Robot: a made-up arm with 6 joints. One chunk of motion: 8 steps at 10 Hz.
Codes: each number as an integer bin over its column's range. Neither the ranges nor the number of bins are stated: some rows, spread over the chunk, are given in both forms.
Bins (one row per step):
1: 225 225 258 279 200 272
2: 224 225 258 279 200 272
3: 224 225 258 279 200 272
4: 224 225 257 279 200 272
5: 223 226 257 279 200 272
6: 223 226 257 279 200 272
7: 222 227 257 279 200 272
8: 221 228 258 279 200 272
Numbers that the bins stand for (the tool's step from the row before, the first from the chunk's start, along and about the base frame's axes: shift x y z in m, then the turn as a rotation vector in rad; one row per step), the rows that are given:
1: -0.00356 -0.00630 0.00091 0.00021 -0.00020 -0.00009
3: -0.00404 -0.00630 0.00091 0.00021 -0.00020 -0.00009
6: -0.00452 -0.00589 0.00055 0.00021 -0.00020 -0.00009
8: -0.00547 -0.00509 0.00091 0.00021 -0.00020 -0.00009
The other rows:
2: -0.00404 -0.00630 0.00091 0.00021 -0.00020 -0.00009
4: -0.00404 -0.00630 0.00055 0.00021 -0.00020 -0.00009
5: -0.00452 -0.00589 0.00055 0.00021 -0.00020 -0.00009
7: -0.00500 -0.00549 0.00055 0.00021 -0.00020 -0.00009

